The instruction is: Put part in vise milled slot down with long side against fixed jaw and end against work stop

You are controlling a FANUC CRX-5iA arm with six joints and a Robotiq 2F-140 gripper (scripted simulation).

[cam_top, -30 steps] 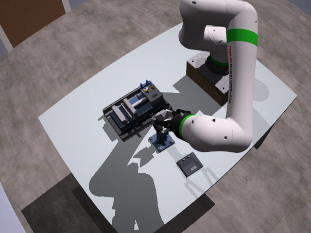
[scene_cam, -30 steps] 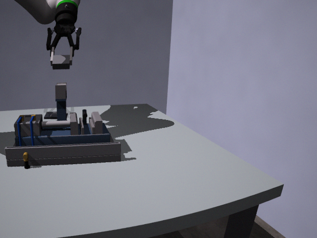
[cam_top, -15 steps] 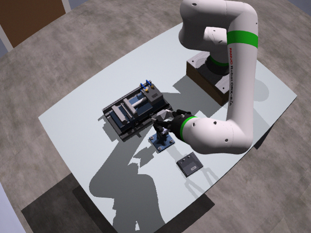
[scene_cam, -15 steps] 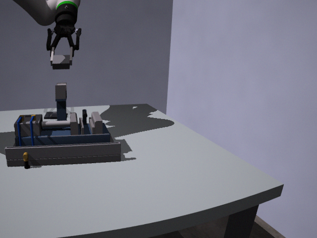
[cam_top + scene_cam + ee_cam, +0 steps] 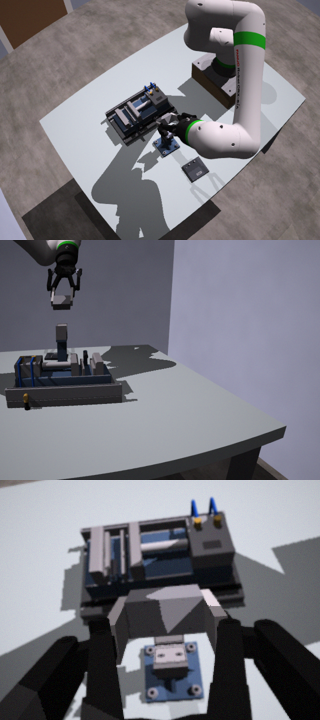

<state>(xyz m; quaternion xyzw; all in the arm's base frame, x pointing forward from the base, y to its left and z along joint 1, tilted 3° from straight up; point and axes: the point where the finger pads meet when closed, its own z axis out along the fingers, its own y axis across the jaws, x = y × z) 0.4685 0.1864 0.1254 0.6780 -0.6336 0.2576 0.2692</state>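
Now: hand 1 cm to the left of the part and 2 cm above it. The rest, counted from my hand: cylinder rod 1 cm ahead, 22 cm to the right, 18 cm below; then blue work stop 9 cm ahead, 15 cm to the right, 20 cm below; then black work stop 9 cm ahead, 17 cm to the right, 16 cm below.
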